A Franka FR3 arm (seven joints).
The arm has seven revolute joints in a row. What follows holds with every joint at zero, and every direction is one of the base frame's.
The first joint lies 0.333 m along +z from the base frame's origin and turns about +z.
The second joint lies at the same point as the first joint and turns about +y.
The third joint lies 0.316 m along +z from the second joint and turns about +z.
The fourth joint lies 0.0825 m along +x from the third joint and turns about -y.
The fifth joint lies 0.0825 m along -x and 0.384 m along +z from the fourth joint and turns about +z.
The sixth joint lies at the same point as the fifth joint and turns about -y.
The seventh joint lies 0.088 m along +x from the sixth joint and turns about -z.
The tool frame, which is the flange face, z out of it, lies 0.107 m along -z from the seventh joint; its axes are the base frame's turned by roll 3.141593, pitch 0 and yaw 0 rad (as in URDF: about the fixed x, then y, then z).
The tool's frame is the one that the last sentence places.
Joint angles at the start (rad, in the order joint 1, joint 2, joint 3, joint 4, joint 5, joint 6, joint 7):
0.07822 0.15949 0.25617 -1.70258 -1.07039 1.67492 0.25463
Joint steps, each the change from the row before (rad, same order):
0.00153 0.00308 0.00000 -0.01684 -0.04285 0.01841 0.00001
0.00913 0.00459 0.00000 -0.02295 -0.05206 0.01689 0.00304
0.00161 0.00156 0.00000 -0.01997 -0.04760 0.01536 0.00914
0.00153 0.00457 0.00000 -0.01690 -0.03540 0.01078 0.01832
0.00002 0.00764 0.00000 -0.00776 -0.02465 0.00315 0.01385
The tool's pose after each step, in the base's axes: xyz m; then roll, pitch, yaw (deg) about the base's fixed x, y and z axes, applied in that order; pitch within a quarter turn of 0, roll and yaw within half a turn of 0. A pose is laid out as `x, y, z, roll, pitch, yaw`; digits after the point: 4 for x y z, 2 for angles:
0.6024, 0.1093, 0.5210, 119.42, 1.39, 18.82
0.6028, 0.1149, 0.5118, 116.94, 2.35, 20.99
0.6034, 0.1161, 0.5053, 114.69, 2.79, 22.48
0.6040, 0.1173, 0.4973, 113.10, 2.88, 23.36
0.6054, 0.1171, 0.4909, 112.00, 3.00, 23.71

